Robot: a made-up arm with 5 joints.
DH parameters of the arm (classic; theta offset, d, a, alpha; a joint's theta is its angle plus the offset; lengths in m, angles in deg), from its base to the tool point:
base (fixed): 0 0 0.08 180
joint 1: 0 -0.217 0.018 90
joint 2: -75.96 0 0.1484 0
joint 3: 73.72 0 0.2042 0
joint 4: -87.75 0.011 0 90
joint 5: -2.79 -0.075 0 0
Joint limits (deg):
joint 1: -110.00..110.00
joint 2: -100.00..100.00
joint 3: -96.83..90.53
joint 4: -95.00..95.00
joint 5: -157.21..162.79
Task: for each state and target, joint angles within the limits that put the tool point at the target. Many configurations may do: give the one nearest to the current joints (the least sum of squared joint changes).
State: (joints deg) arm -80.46 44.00 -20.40 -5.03 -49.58
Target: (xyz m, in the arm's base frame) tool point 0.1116 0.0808 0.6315
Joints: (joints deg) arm -61.36 -17.34 -50.17 -17.95 -49.58
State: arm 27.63 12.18 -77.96 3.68 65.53
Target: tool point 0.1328 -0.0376 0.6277
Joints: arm 45.23 10.66 -96.83 -20.75 65.53
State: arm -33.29 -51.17 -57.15 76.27 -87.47
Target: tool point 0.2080 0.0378 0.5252
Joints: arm -11.72 -28.45 -36.06 82.48 -87.47
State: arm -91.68 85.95 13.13 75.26 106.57
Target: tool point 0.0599 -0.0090 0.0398
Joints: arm -54.09 92.27 33.55 81.63 106.57
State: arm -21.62 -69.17 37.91 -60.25 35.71
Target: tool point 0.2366 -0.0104 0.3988
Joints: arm 7.82 -58.73 57.52 -57.37 35.71
